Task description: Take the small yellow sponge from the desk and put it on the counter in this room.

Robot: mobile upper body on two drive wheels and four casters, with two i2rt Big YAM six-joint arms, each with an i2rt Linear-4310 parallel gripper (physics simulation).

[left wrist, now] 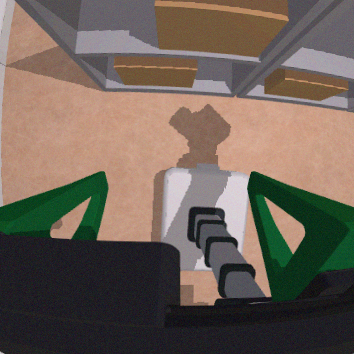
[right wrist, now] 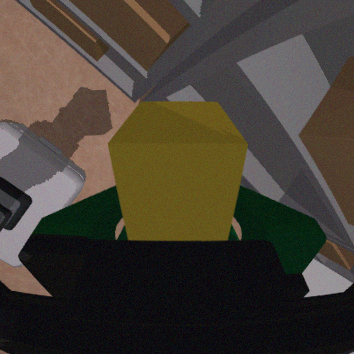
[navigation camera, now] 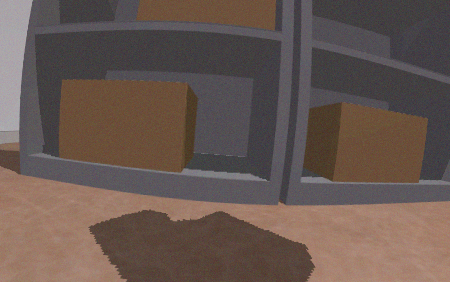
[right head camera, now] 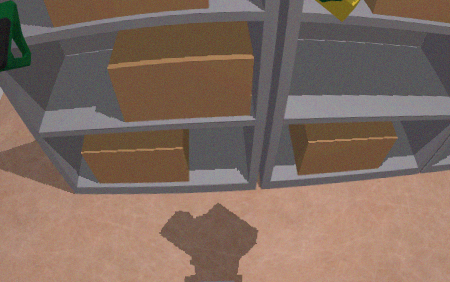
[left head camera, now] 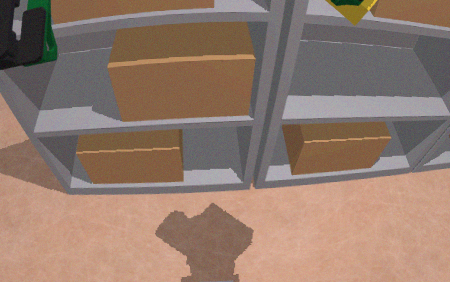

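Observation:
The small yellow sponge is held between the fingers of my right gripper, which is shut on it. It sticks out past the dark green fingers in the right wrist view and shows at the top edge of both head camera views, with shelving behind it. My left gripper is open, its green fingers wide apart above the robot's base, with no object between them. Part of it shows at the upper left of both head camera views. The desk and the counter do not show in these views.
A grey shelf unit stands close ahead across the views. It holds several brown boxes. The robot's white base stands on the tan floor, and a shadow falls in front of it.

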